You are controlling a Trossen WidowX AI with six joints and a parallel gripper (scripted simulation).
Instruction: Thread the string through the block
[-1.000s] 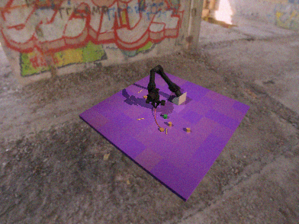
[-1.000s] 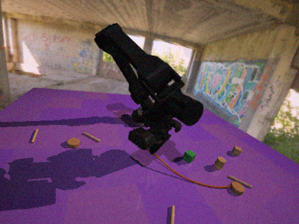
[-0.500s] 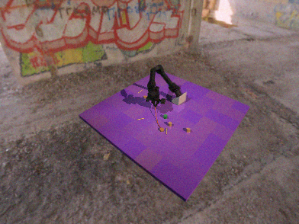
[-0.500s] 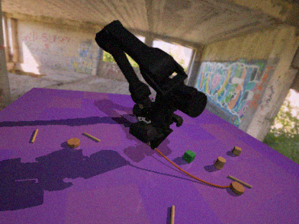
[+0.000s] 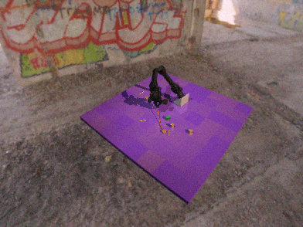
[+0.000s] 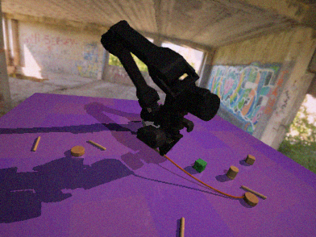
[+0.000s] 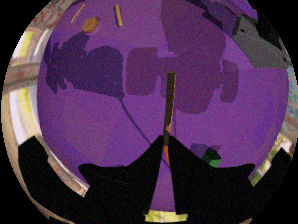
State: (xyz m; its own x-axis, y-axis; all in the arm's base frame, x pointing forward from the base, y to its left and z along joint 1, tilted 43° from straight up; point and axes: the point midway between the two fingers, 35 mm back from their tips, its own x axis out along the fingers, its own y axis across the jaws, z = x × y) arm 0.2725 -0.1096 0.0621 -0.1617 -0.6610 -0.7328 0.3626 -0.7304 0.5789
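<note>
Right now the green cube is 4 cm ahead of my gripper tip, 14 cm to the left of it and 4 cm below it. Round my gripper tip: thin wooden stick (1 cm behind, 1 cm to the right).
</note>
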